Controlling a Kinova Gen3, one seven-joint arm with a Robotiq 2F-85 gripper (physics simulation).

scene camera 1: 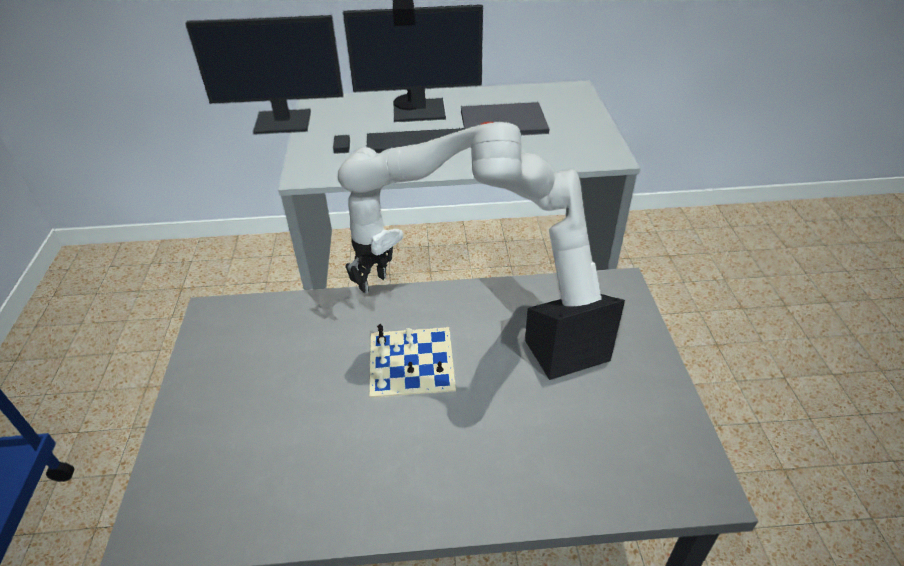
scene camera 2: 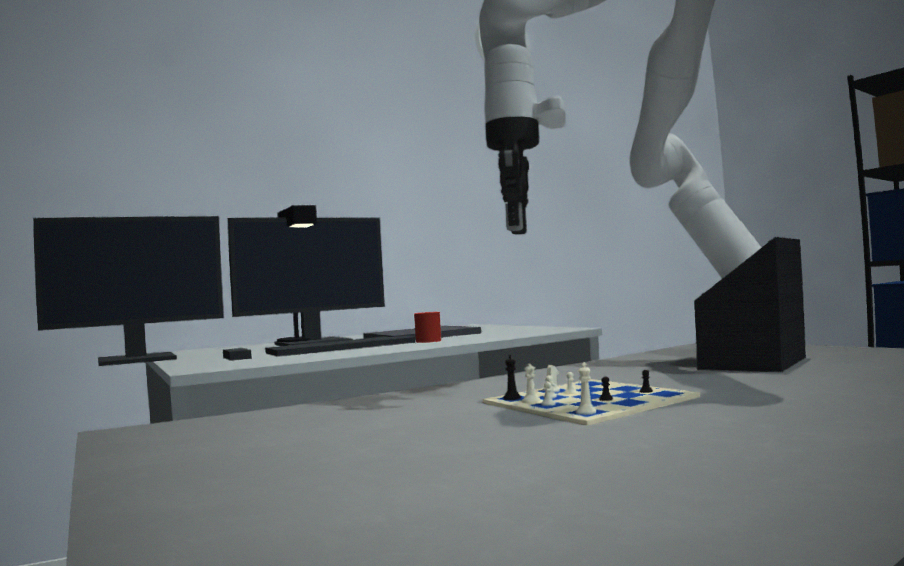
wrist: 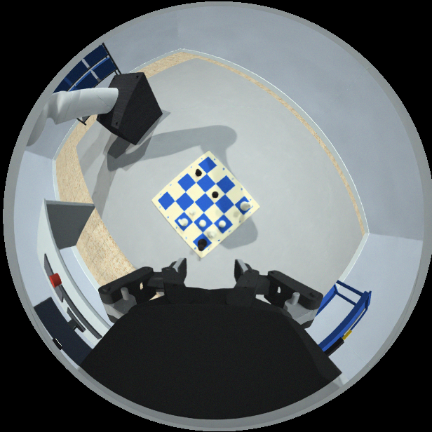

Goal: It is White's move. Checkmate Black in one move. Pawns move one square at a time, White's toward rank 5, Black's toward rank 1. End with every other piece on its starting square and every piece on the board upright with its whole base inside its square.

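Seen in the pictures: gripper, fingertip midpoint: (scene camera 1: 373, 284) (scene camera 2: 517, 232); arm's base at its link origin: (scene camera 1: 580, 301) (scene camera 2: 748, 272).
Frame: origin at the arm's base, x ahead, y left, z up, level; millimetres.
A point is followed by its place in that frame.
My gripper (scene camera 1: 373, 283) {x 514, y -65, z 75 mm} (scene camera 2: 515, 230) {x 514, y -65, z 75 mm} (wrist: 210, 266) is open and empty, high above the table beyond the board's black king corner. On the blue and cream board (scene camera 1: 416, 393) {x 438, y 97, z -165 mm} (wrist: 155, 200), the black king (scene camera 1: 380, 332) {x 514, y -93, z -127 mm} (scene camera 2: 511, 383) {x 517, y -92, z -139 mm} (wrist: 201, 244) stands on e1. A tall white piece, seemingly the queen (scene camera 2: 531, 388) {x 514, y -52, z -143 mm} (wrist: 211, 234), stands upright on e2. The white king (scene camera 2: 585, 393) {x 527, y 61, z -136 mm} (wrist: 245, 205) is on e5, the knight (scene camera 2: 551, 378) {x 476, y -51, z -134 mm} (wrist: 183, 222) on c1. White pawns stand on c2 (wrist: 192, 213), d2 (wrist: 202, 223) and e3 (wrist: 222, 223); black pawns on a4 (wrist: 198, 172) and c4 (wrist: 215, 194).
The board lies on a grey table (scene camera 1: 426, 480) {x 440, y 339, z -168 mm} (scene camera 2: 400, 493) {x 839, y 139, z -168 mm}. The black arm base (scene camera 1: 575, 340) {x 37, y 94, z -39 mm} (scene camera 2: 750, 326) {x 105, y 56, z -92 mm} (wrist: 137, 107) stands to its right in the scene views. A desk (scene camera 1: 567, 146) with monitors and a red mug (scene camera 2: 427, 327) stands behind. A blue cart (scene camera 1: 20, 466) is on the left.
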